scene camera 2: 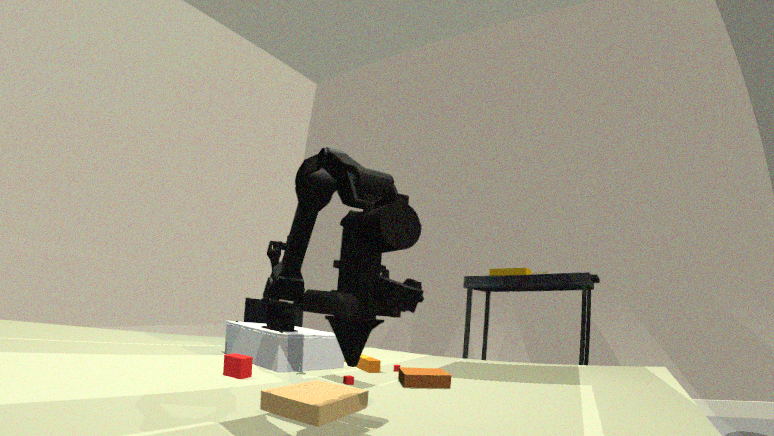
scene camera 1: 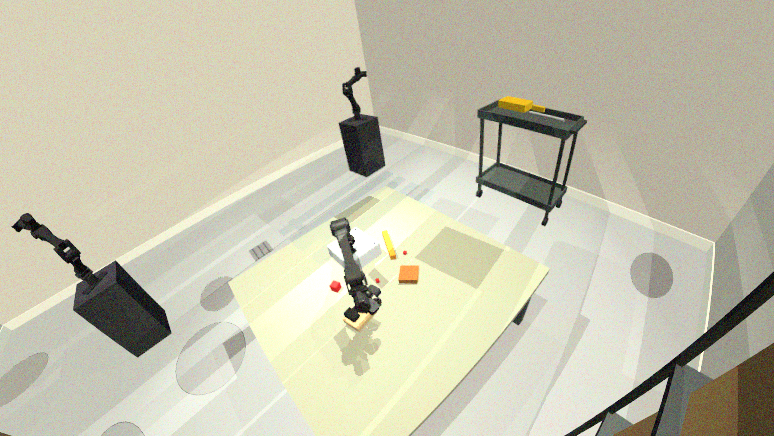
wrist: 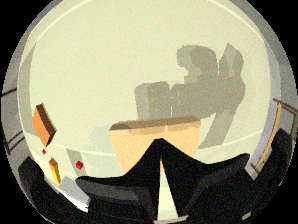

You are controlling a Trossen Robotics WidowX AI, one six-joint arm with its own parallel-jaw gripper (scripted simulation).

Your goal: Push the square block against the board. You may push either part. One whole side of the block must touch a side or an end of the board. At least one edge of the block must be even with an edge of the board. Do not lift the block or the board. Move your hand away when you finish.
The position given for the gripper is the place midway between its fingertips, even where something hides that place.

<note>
The gripper (scene camera 2: 351, 366) is shut and holds nothing.
The gripper is seen too in the wrist view (wrist: 158, 142).
</note>
